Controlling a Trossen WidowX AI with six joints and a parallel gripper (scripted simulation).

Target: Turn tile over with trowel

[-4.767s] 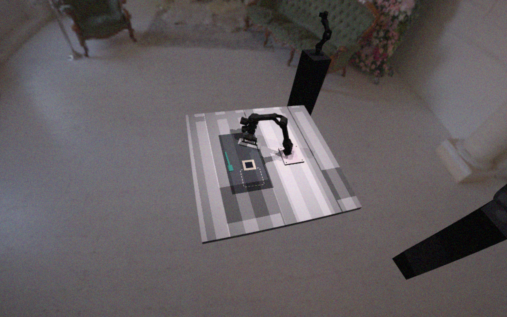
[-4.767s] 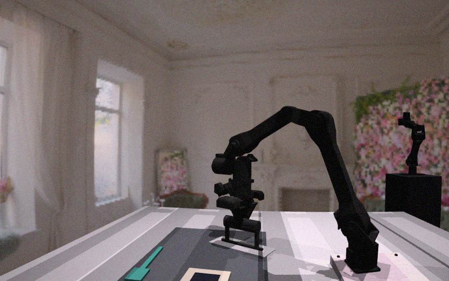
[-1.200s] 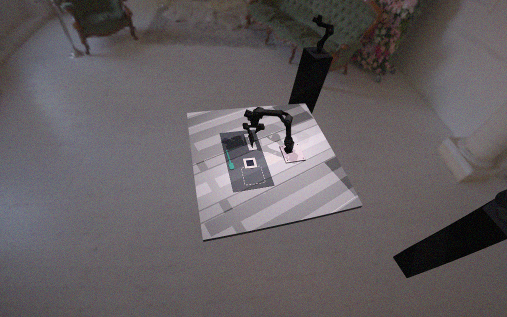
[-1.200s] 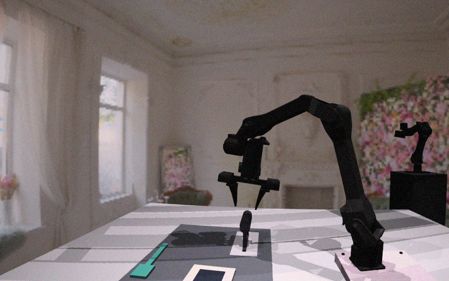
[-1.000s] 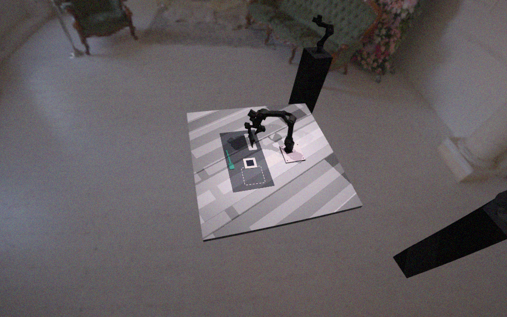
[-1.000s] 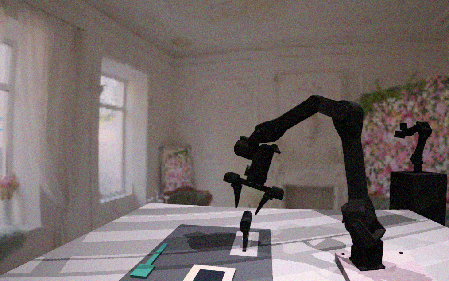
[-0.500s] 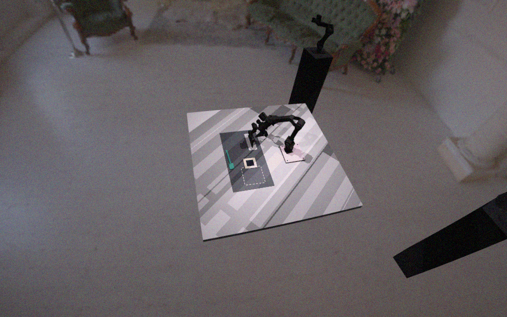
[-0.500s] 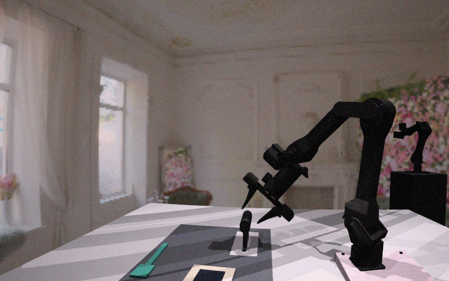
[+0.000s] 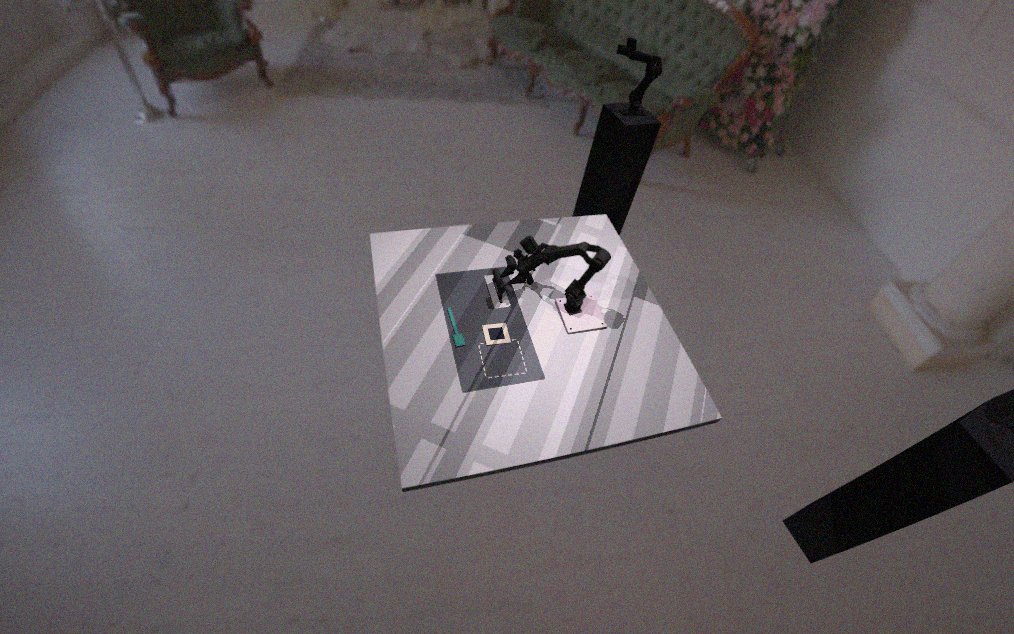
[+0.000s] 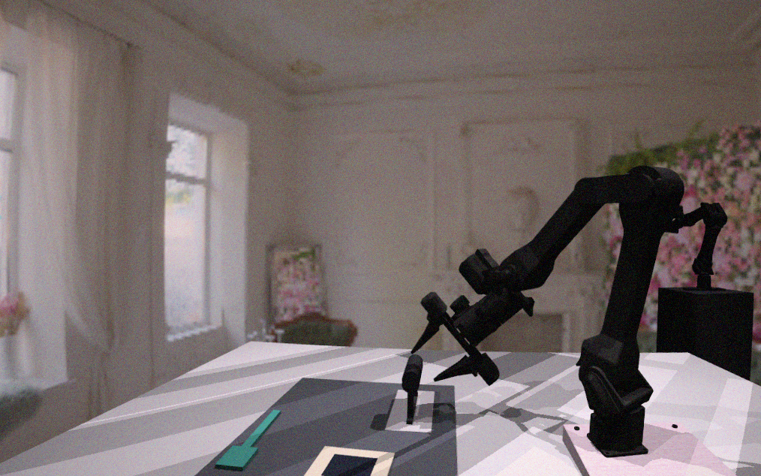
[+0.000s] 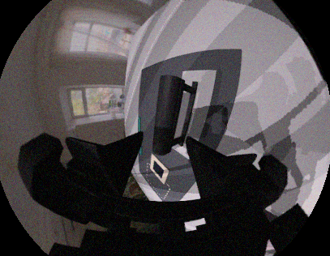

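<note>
Right now my gripper tip is 20 mm short of the trowel and 50 mm above it. From my gripper tip the other things lie so: teal flat tool (270 mm ahead, 140 mm to the left, 80 mm below); then tile (110 mm ahead, 210 mm to the left, 80 mm below); then dark mat (130 mm ahead, 140 mm to the left, 110 mm below).
</note>
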